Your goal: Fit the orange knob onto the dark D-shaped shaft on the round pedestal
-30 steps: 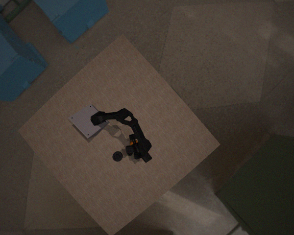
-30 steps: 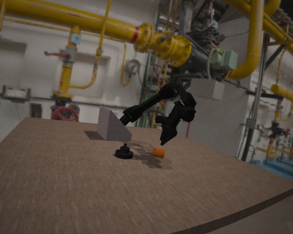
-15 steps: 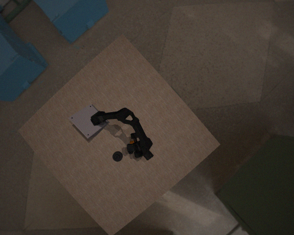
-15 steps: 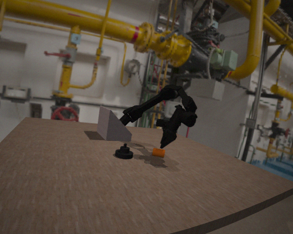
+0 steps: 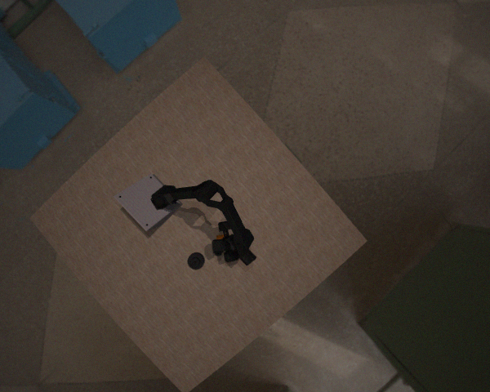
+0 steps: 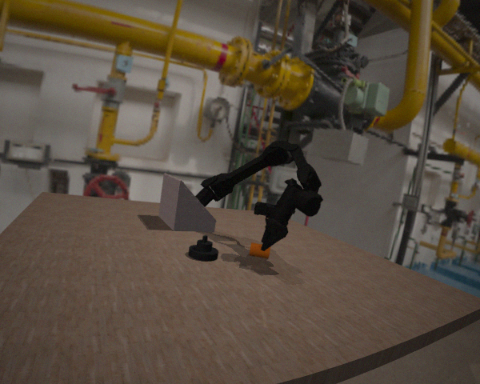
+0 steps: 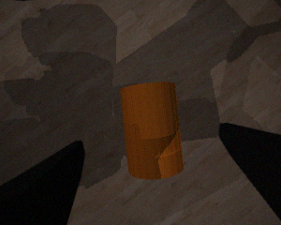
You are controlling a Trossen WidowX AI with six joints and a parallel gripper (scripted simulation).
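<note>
The orange knob is 20 mm below my gripper tip. Also, from my gripper tip: dark round pedestal (190 mm to the right, 10 mm below, 10 mm ahead).
</note>
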